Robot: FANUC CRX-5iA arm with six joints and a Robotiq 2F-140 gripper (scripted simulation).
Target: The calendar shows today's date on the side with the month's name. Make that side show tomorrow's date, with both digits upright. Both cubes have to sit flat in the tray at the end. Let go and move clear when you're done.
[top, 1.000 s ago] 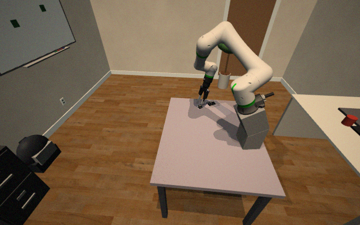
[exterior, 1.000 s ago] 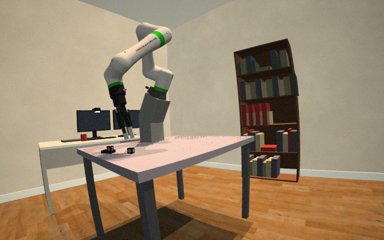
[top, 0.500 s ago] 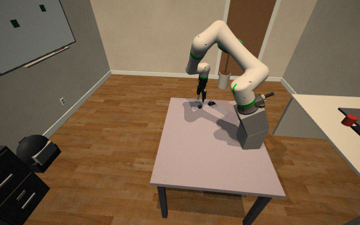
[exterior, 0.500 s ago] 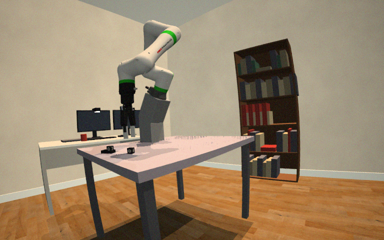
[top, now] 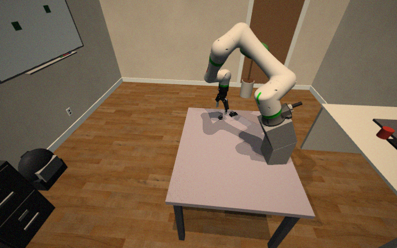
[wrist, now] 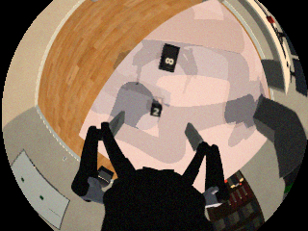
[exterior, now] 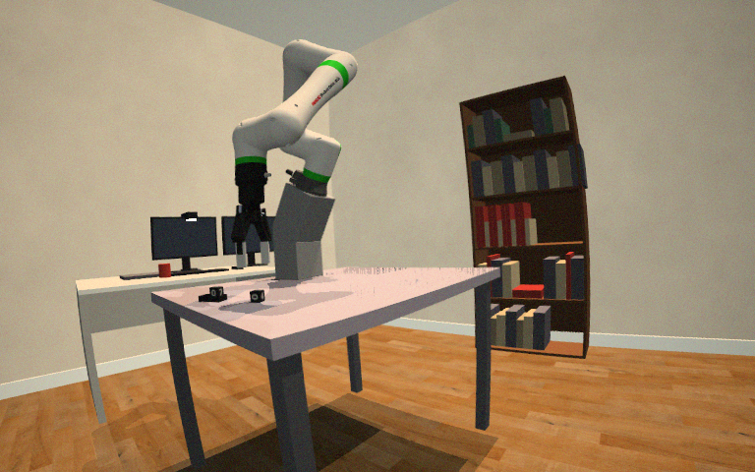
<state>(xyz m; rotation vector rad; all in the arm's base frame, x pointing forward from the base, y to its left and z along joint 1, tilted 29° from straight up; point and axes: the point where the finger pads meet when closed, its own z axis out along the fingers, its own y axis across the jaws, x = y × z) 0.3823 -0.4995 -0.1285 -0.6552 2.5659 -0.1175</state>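
Right now my hand is 100 mm above the black digit cube.
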